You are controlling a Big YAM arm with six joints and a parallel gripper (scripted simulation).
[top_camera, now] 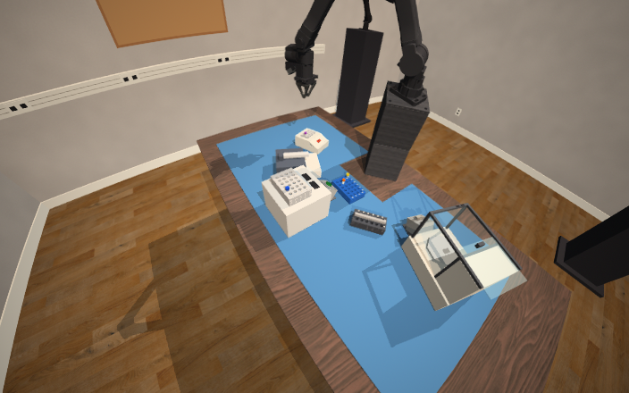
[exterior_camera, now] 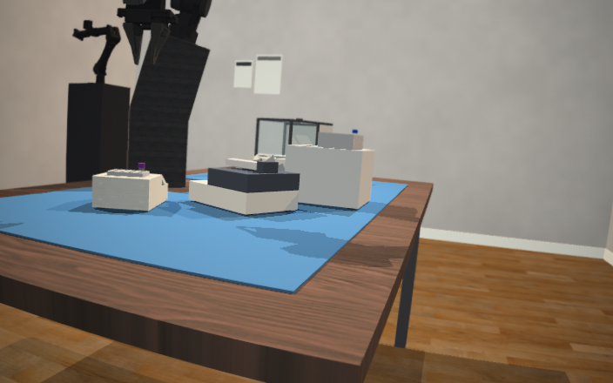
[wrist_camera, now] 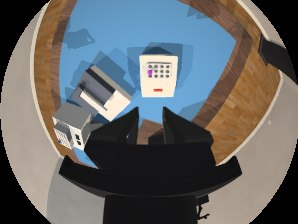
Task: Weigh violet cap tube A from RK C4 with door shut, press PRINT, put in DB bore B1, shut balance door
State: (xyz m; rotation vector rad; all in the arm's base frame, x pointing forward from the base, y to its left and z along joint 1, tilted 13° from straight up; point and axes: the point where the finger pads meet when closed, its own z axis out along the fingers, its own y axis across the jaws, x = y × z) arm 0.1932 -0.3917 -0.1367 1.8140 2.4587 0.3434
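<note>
Now: the balance door 7 cm ahead of my hand, 92 cm to the left of it and 7 cm below it. From my hand the other things lie so: blue rack RK 5 cm ahead, 40 cm to the left, 27 cm below; then dry block DB 3 cm behind, 2 cm to the left, 25 cm below; then spectrophotometer 16 cm ahead, 15 cm to the left, 21 cm below.
</note>
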